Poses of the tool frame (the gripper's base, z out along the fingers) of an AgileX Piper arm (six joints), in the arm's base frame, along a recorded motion.
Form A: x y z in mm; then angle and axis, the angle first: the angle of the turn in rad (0 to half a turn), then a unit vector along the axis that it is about.
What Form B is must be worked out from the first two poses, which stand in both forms.
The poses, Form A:
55, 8, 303, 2.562, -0.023, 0.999, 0.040
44, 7, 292, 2.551, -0.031, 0.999, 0.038
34, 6, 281, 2.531, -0.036, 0.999, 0.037
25, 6, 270, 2.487, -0.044, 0.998, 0.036
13, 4, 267, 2.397, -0.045, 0.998, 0.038
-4, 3, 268, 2.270, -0.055, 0.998, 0.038
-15, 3, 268, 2.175, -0.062, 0.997, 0.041
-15, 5, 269, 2.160, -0.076, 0.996, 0.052
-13, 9, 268, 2.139, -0.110, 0.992, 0.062
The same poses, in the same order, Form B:
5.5, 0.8, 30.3, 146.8, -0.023, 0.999, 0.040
4.4, 0.7, 29.2, 146.2, -0.031, 0.999, 0.038
3.4, 0.6, 28.1, 145.0, -0.036, 0.999, 0.037
2.5, 0.6, 27.0, 142.5, -0.044, 0.998, 0.036
1.3, 0.4, 26.7, 137.3, -0.045, 0.998, 0.038
-0.4, 0.3, 26.8, 130.1, -0.055, 0.998, 0.038
-1.5, 0.3, 26.8, 124.6, -0.062, 0.997, 0.041
-1.5, 0.5, 26.9, 123.8, -0.076, 0.996, 0.052
-1.3, 0.9, 26.8, 122.6, -0.110, 0.992, 0.062

